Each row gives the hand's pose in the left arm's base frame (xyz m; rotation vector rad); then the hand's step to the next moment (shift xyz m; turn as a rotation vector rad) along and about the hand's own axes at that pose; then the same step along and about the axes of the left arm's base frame.
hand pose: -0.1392 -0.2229 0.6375 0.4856 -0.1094 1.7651
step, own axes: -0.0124 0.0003 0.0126 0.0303 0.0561 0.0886
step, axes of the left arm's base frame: 0.0052 -0.0155 0.0068 -0.0351 -0.0158 0.1021
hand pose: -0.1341 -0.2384 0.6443 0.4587 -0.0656 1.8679
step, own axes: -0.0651 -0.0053 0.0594 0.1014 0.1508 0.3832
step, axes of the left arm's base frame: 0.0391 -0.0727 0.0315 -0.0592 -0.0635 0.4151
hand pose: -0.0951 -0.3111 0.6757 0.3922 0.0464 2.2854
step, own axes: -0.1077 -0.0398 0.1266 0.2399 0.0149 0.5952
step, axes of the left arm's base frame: 0.1339 -0.0628 0.0856 0.0130 0.1104 0.6322
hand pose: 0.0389 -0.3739 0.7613 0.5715 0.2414 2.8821
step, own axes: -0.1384 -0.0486 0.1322 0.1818 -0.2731 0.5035
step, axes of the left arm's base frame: 0.1848 0.0327 0.0613 0.0749 0.3654 0.4712
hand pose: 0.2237 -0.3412 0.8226 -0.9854 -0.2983 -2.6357
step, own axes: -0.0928 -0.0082 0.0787 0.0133 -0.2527 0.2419
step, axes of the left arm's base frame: 0.1107 0.0510 -0.0041 0.0455 0.3044 0.1668
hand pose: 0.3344 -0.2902 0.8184 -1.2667 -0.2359 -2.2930
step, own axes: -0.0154 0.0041 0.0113 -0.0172 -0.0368 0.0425
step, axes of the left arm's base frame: 0.0172 0.0061 -0.0069 0.0204 0.0537 0.0124
